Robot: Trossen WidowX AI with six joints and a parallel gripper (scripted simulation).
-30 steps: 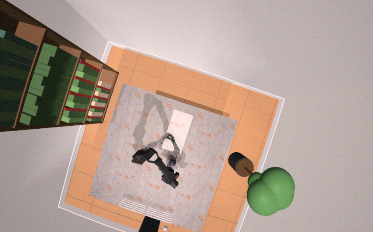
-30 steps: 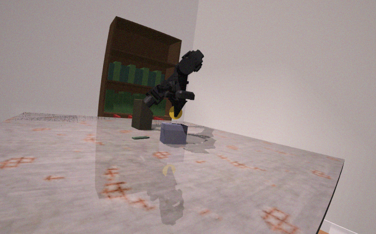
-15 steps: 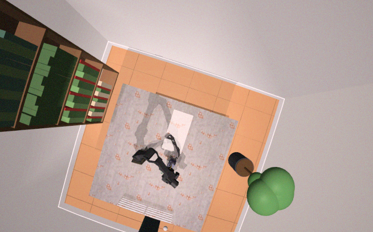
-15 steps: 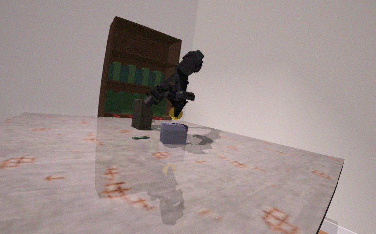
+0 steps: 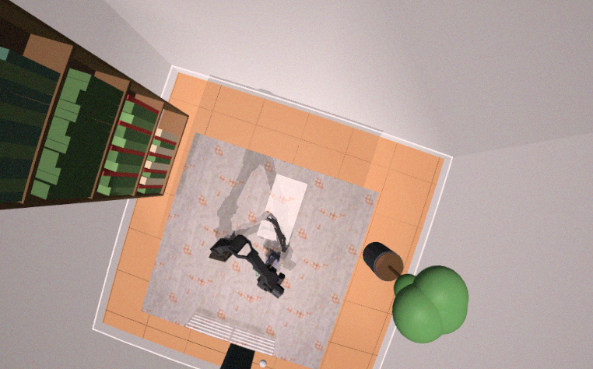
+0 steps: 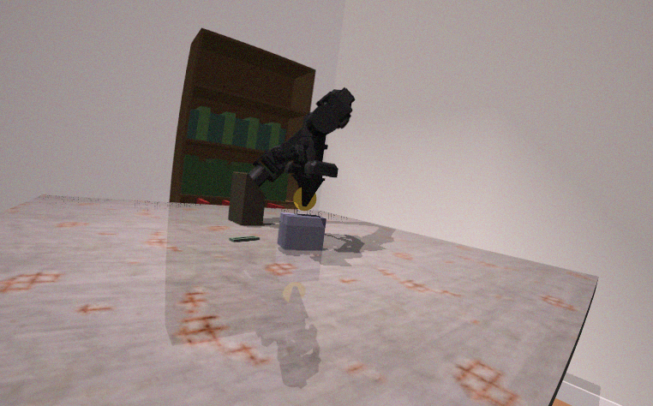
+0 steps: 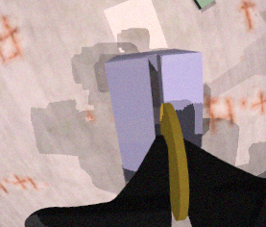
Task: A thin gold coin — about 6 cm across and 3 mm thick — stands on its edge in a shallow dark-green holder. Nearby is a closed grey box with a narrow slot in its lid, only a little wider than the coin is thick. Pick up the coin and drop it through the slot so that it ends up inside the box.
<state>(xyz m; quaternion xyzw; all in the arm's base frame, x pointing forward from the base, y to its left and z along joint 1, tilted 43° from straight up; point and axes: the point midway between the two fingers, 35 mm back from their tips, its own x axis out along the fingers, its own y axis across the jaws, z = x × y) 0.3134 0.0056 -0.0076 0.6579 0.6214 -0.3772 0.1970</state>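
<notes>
Now: gripper tip 2 cm below the coin.
</notes>
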